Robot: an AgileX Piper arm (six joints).
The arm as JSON. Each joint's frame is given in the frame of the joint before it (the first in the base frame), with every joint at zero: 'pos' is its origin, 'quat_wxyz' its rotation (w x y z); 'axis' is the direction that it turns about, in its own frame. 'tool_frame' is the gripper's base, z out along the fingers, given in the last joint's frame.
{
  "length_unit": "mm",
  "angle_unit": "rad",
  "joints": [
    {
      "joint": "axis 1",
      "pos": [
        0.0,
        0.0,
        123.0
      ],
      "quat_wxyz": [
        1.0,
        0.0,
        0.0,
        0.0
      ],
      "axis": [
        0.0,
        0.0,
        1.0
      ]
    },
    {
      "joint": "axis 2",
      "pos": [
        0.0,
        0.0,
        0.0
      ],
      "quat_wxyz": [
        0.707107,
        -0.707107,
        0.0,
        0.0
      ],
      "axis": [
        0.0,
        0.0,
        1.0
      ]
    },
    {
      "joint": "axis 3",
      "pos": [
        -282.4,
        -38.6,
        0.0
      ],
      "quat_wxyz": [
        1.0,
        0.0,
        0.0,
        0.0
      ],
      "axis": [
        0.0,
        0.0,
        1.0
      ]
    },
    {
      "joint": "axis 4",
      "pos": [
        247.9,
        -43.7,
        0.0
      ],
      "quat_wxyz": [
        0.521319,
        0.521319,
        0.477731,
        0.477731
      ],
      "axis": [
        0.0,
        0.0,
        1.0
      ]
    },
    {
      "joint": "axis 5",
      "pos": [
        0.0,
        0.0,
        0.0
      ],
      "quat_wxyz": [
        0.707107,
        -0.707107,
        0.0,
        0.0
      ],
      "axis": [
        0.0,
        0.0,
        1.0
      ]
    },
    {
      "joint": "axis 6",
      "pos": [
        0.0,
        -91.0,
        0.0
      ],
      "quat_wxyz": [
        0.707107,
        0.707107,
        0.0,
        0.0
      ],
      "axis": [
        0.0,
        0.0,
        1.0
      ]
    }
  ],
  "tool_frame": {
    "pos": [
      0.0,
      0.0,
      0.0
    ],
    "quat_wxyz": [
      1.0,
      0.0,
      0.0,
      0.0
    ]
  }
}
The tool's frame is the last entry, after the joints.
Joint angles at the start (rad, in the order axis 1, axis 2, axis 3, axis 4, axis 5, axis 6): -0.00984 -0.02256 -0.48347 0.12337 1.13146 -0.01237
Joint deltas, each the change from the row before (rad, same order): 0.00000 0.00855 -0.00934 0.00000 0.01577 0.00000; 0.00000 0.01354 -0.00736 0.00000 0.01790 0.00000; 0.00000 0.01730 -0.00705 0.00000 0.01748 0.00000; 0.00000 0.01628 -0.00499 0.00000 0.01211 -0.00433; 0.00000 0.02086 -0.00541 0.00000 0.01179 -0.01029; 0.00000 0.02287 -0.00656 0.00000 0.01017 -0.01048; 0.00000 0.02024 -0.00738 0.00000 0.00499 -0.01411; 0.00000 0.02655 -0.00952 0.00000 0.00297 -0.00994; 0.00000 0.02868 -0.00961 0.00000 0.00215 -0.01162; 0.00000 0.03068 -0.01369 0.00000 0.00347 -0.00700; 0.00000 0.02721 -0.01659 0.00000 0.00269 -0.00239; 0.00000 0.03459 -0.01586 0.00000 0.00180 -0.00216; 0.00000 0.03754 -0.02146 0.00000 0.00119 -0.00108
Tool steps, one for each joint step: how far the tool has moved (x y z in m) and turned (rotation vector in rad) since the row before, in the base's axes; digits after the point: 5 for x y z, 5 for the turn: -0.00055 0.00008 0.00141 -0.00094 0.01487 0.00161; 0.00030 0.00008 0.00077 -0.00099 0.02395 0.00183; 0.00091 0.00007 0.00077 -0.00091 0.02761 0.00180; 0.00126 0.00004 0.00060 -0.00410 0.02285 0.00373; 0.00192 0.00003 0.00077 -0.00872 0.02606 0.00733; 0.00224 0.00002 0.00119 -0.00858 0.02528 0.00751; 0.00211 0.00000 0.00174 -0.01097 0.01629 0.00944; 0.00309 -0.00002 0.00243 -0.00750 0.01890 0.00674; 0.00357 -0.00003 0.00243 -0.00854 0.01994 0.00791; 0.00364 -0.00002 0.00338 -0.00509 0.01967 0.00511; 0.00309 -0.00002 0.00419 -0.00173 0.01303 0.00194; 0.00460 -0.00004 0.00385 -0.00142 0.02028 0.00171; 0.00504 -0.00005 0.00526 -0.00064 0.01714 0.00090
